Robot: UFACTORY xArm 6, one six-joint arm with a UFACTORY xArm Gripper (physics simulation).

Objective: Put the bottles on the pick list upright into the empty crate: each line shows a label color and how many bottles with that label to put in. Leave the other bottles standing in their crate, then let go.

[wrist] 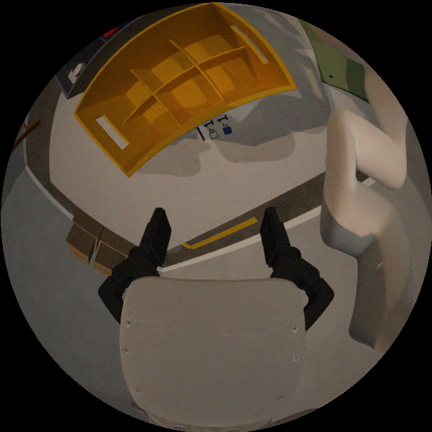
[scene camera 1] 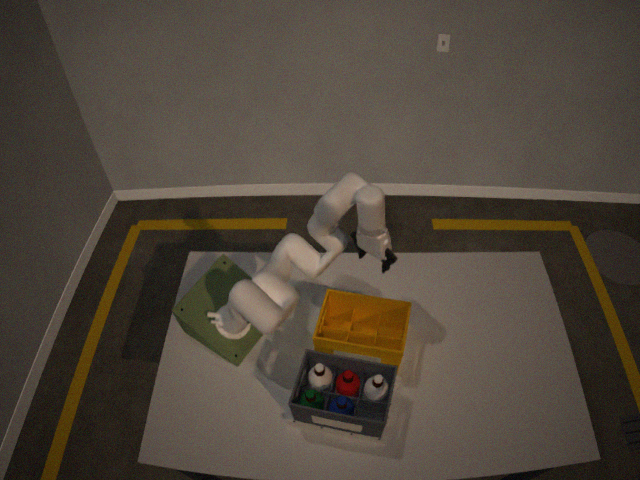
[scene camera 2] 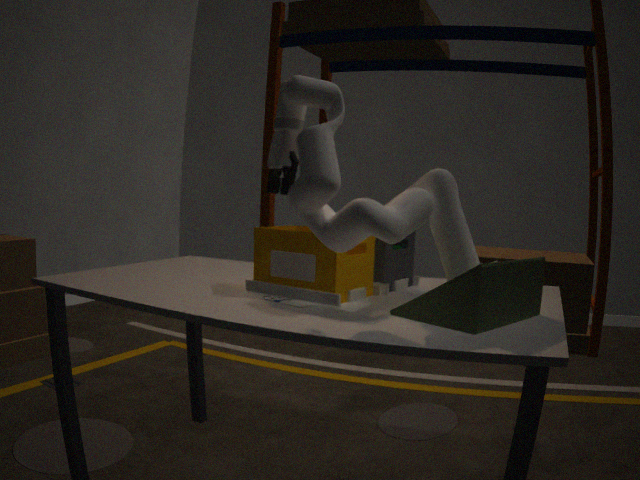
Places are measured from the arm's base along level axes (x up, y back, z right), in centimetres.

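Where they show: gripper, fingertip midpoint: (scene camera 1: 374, 262) (scene camera 2: 279, 193); arm's base at its link origin: (scene camera 1: 232, 321).
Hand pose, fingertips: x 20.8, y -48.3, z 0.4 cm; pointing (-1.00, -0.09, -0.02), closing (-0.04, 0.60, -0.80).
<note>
Things, the pixels of their centre, and the offset from my fingertips. Level surfaces: height alone.
- grey crate at the middle of its body: (scene camera 1: 344, 396) (scene camera 2: 361, 256) dx -18.1, dy +16.4, dz +34.5 cm
- red bottle at the middle of its body: (scene camera 1: 347, 384) dx -18.3, dy +14.4, dz +30.5 cm
- green bottle at the middle of its body: (scene camera 1: 311, 402) dx -18.3, dy +26.1, dz +34.5 cm
- blue bottle at the middle of its body: (scene camera 1: 341, 408) dx -18.3, dy +17.8, dz +38.3 cm
- table at its surface level: dx -26.9 cm
The yellow crate (scene camera 1: 323, 343) (scene camera 2: 289, 240) (wrist: 272, 77) has empty compartments. The grey crate (scene camera 1: 372, 426) (scene camera 2: 395, 263) (wrist: 107, 55) stands beside it. In scene camera 1 it holds two white bottles (scene camera 1: 320, 379) (scene camera 1: 376, 390), a red bottle (scene camera 1: 347, 384), a green bottle (scene camera 1: 311, 400) and a blue bottle (scene camera 1: 341, 406), all upright; its front right compartment is empty. The pick list (wrist: 227, 130) beside the yellow crate shows a 1 by a white mark and a 1 by a blue mark. My gripper (scene camera 1: 373, 262) (scene camera 2: 279, 188) (wrist: 214, 218) is open and empty, high above the table's back edge, behind the yellow crate.
The green base plate (scene camera 1: 199, 304) (scene camera 2: 475, 304) (wrist: 345, 75) carries the arm at the left of the table (scene camera 1: 491, 335) (scene camera 2: 155, 279) in scene camera 1. An orange and blue rack (scene camera 2: 602, 206) stands beyond the table, and brown boxes (scene camera 2: 18, 289) (wrist: 82, 240) stand off to the side.
</note>
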